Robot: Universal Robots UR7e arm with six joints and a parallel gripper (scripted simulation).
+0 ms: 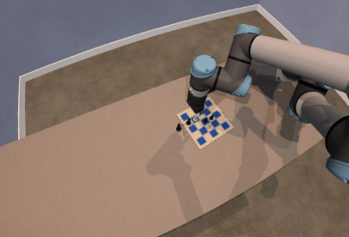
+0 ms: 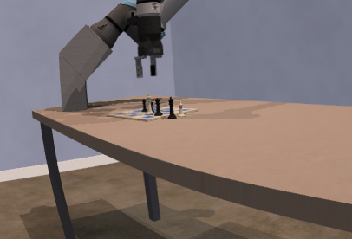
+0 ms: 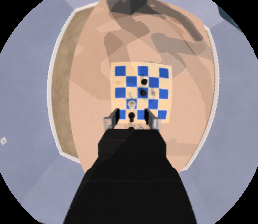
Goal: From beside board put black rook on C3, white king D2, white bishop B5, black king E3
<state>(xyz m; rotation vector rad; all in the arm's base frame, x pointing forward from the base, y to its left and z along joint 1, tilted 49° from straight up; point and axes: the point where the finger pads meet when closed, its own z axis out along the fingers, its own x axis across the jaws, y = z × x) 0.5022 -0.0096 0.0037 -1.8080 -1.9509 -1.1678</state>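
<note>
The white bishop is 120 mm below my hand, 90 mm ahead of it and 60 mm to the left of it. Also, from my hand: white king: 100 mm below; then black king: 110 mm below, 100 mm ahead, 20 mm to the left; then chessboard: 140 mm below, 50 mm behind, 30 mm to the left.
</note>
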